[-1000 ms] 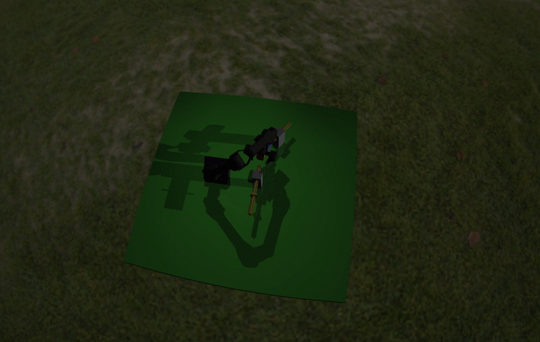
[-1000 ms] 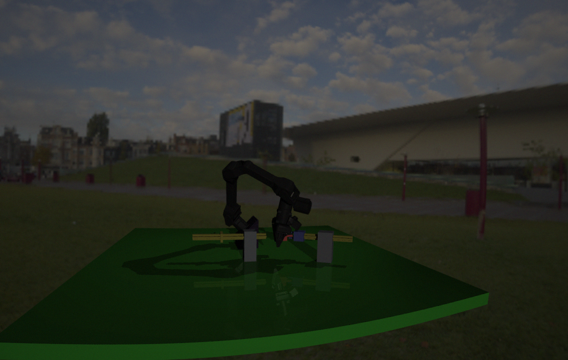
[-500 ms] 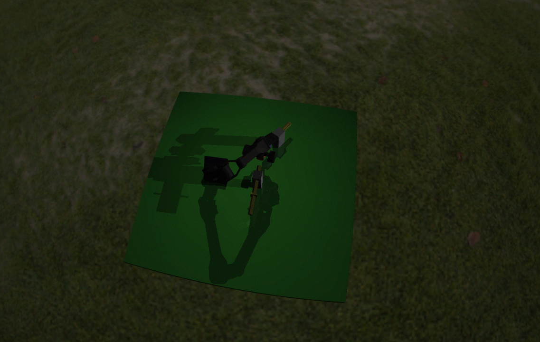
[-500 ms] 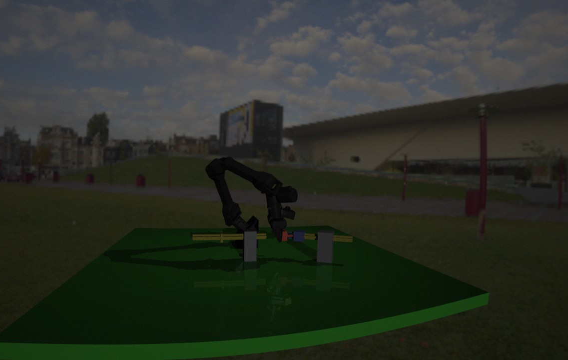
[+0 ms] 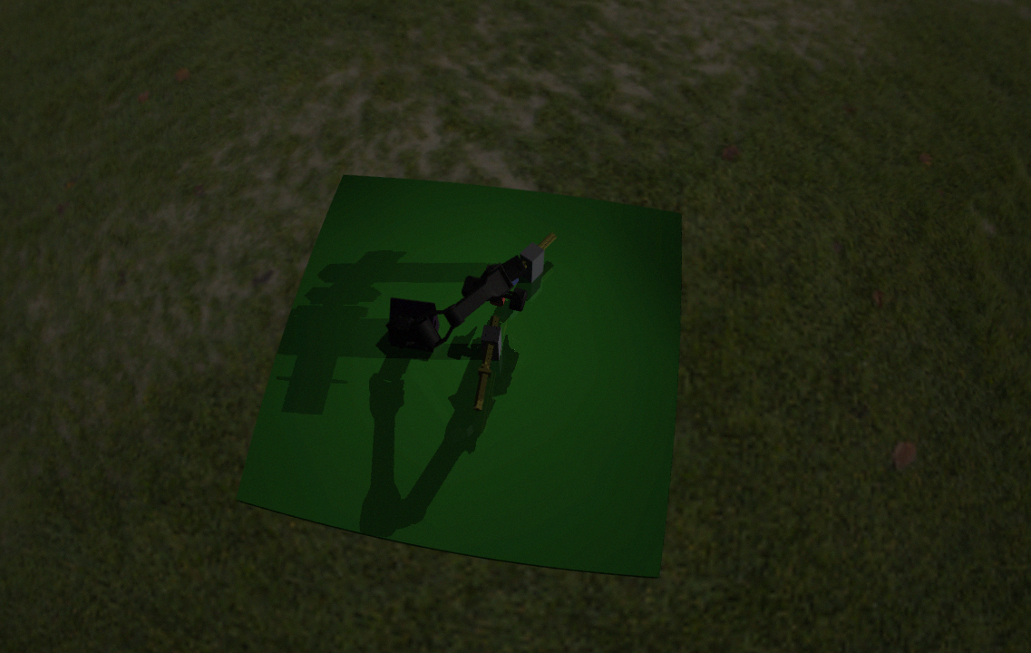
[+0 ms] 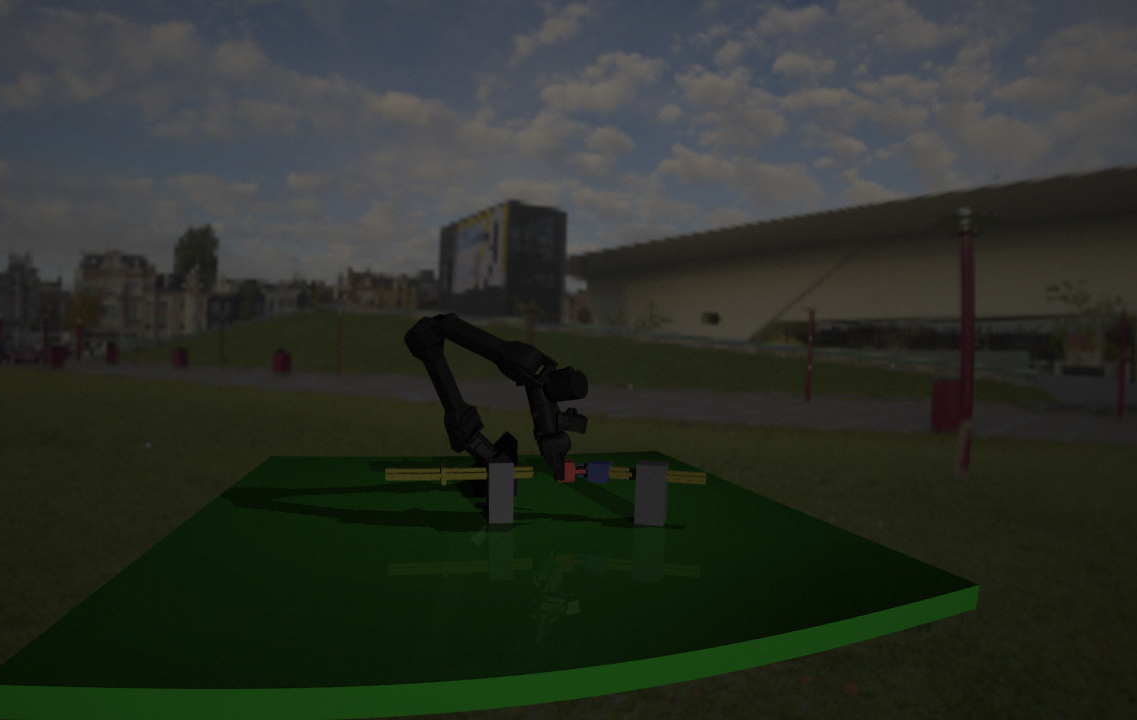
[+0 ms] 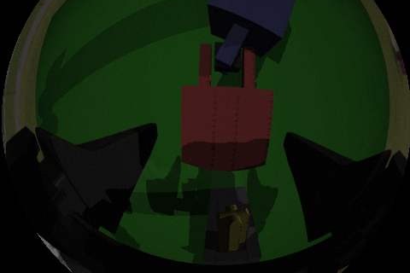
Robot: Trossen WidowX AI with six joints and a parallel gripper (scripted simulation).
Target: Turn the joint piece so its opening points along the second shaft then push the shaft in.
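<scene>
Now: the red square joint piece 1 cm to the left of my gripper tip and 1 cm above it.
</scene>
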